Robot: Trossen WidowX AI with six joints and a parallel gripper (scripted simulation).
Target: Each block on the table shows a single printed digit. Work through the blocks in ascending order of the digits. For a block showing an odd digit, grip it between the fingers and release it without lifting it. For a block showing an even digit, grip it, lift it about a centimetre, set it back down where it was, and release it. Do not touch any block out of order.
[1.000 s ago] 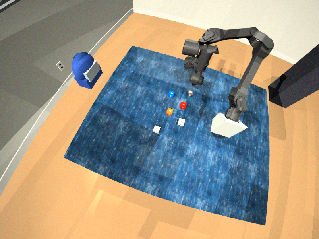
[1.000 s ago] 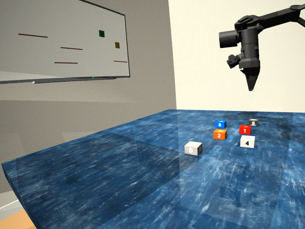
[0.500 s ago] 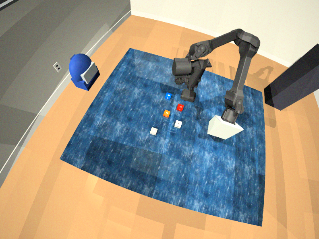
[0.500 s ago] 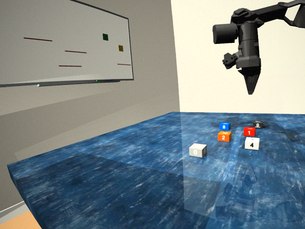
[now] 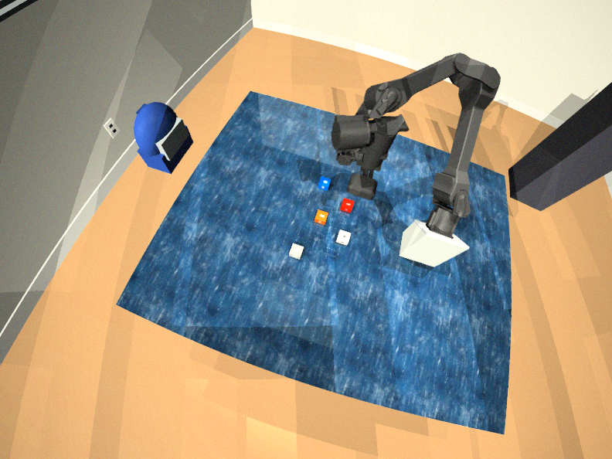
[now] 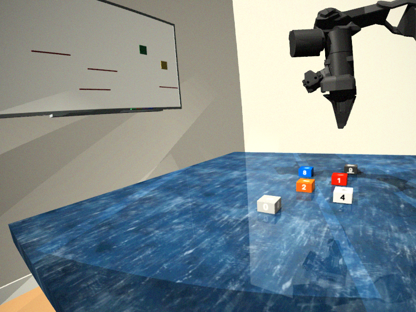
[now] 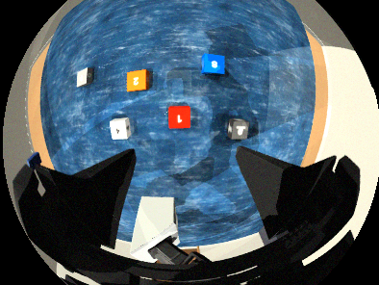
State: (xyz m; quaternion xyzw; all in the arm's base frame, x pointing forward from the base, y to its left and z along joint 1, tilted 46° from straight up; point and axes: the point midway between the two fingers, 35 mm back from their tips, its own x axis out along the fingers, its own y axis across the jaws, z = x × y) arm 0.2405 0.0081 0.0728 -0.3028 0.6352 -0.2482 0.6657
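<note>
Now: the grey block marked 0 90 mm ahead of my gripper tip, 200 mm to the left of it and 120 mm below it. The rest, counted from my gripper tip: red block 10 mm to the left, 120 mm below; dark grey block 10 mm behind, 100 mm to the right, 120 mm below; orange block 60 mm ahead, 80 mm to the left, 120 mm below.
</note>
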